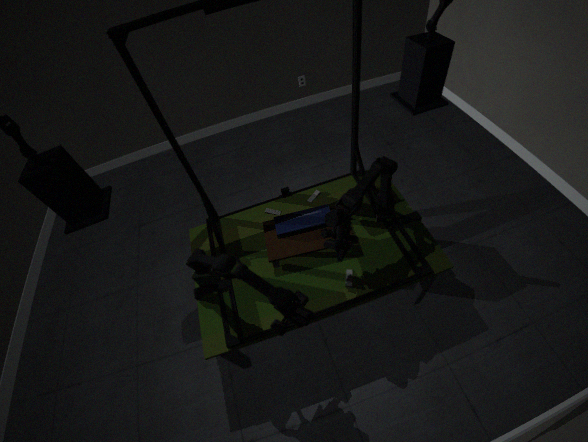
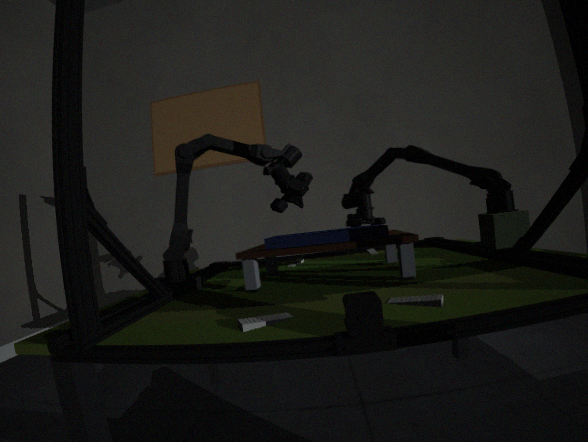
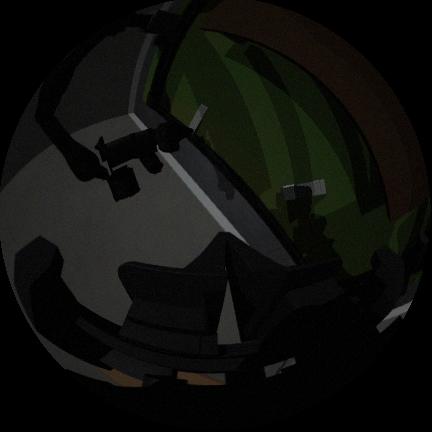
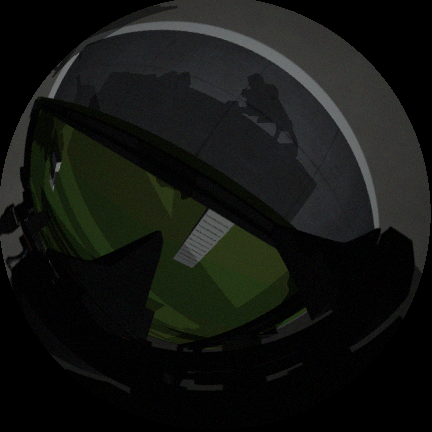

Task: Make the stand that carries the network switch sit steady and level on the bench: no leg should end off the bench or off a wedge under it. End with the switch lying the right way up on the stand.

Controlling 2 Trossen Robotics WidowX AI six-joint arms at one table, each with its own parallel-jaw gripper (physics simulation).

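Where they show: left gripper, fingertip midpoint: (image 1: 339, 261) (image 2: 302, 207) (image 3: 223, 236); right gripper, fingertip midpoint: (image 3: 182, 131) (image 4: 217, 233); left arm's base at its link origin: (image 1: 384, 210) (image 2: 177, 279); right arm's base at its link origin: (image 1: 202, 267) (image 2: 501, 212).
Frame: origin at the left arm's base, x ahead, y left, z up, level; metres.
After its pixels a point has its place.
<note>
The stand (image 1: 292, 247) {x 0.504, y 0.189, z 0.068 m} (image 2: 318, 250) {x 0.424, y -0.013, z 0.057 m} has a brown top on white legs (image 2: 250, 274) {x 0.251, y -0.021, z 0.012 m} and stands mid-bench on the green bench (image 1: 318, 285) {x 0.407, y 0.355, z -0.034 m} (image 2: 183, 324) {x 0.206, y -0.221, z -0.034 m}. The blue network switch (image 1: 303, 220) {x 0.434, y 0.060, z 0.095 m} (image 2: 310, 239) {x 0.408, y -0.009, z 0.083 m} lies flat on it. My left gripper (image 1: 341, 252) {x 0.306, y 0.359, z 0.179 m} (image 2: 288, 197) (image 3: 223, 236) {x 0.306, y 0.359, z 0.179 m} is shut and empty, raised above one end of the stand. My right gripper (image 1: 298, 302) (image 2: 364, 221) (image 4: 217, 233) {x 0.537, y 0.504, z 0.007 m} is open and empty, low near the bench edge. A white ribbed wedge (image 4: 203, 238) (image 1: 349, 277) {x 0.257, y 0.340, z -0.027 m} (image 3: 304, 187) {x 0.263, y 0.338, z -0.027 m} lies flat ahead of its fingers. Two more wedges (image 1: 313, 196) {x 0.361, y -0.194, z -0.028 m} (image 1: 272, 211) {x 0.607, y -0.128, z -0.027 m} (image 2: 263, 321) {x 0.363, y -0.213, z -0.026 m} (image 2: 417, 300) {x 0.608, y -0.138, z -0.027 m} lie loose on the other side.
A black box (image 1: 284, 190) {x 0.523, y -0.233, z 0.019 m} (image 2: 362, 317) {x 0.520, y -0.255, z -0.004 m} sits on the bench's edge. Tall black frame posts (image 1: 355, 88) {x 0.104, y -0.309, z 0.539 m} (image 1: 161, 123) {x 0.934, y -0.120, z 0.646 m} rise at the bench corners. An orange panel (image 2: 209, 127) hangs on the wall. A dark cabinet (image 1: 425, 72) stands on the floor. The scene is very dim.
</note>
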